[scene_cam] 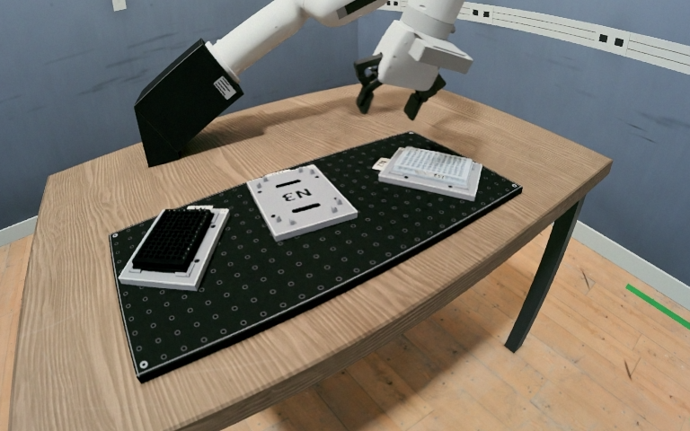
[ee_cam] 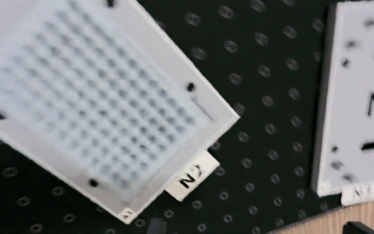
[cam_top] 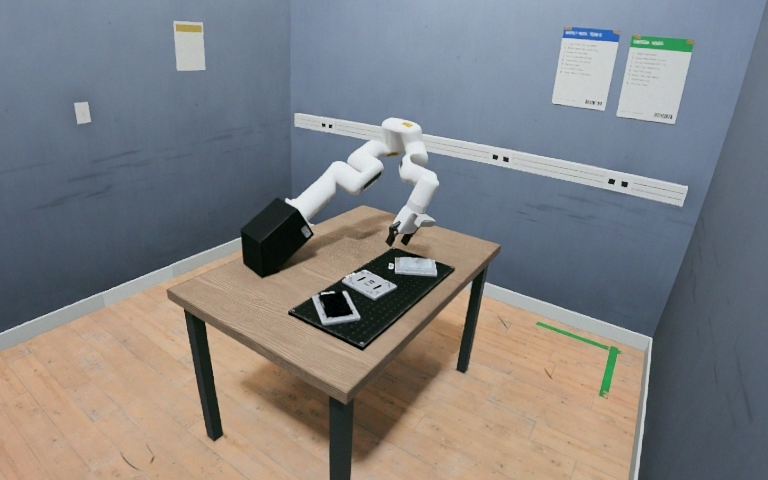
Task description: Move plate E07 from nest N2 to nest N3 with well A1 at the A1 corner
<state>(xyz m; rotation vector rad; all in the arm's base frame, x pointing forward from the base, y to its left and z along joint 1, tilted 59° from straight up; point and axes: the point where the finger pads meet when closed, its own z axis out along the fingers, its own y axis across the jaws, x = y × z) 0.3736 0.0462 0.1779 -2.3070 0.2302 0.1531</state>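
Right now the clear well plate is 6 cm ahead of my hand, 6 cm to the left of it and 10 cm below it. The rest, counted from my hand: black well plate (2 cm ahead, 38 cm to the right, 9 cm below); nest N1 (2 cm ahead, 38 cm to the right, 11 cm below).
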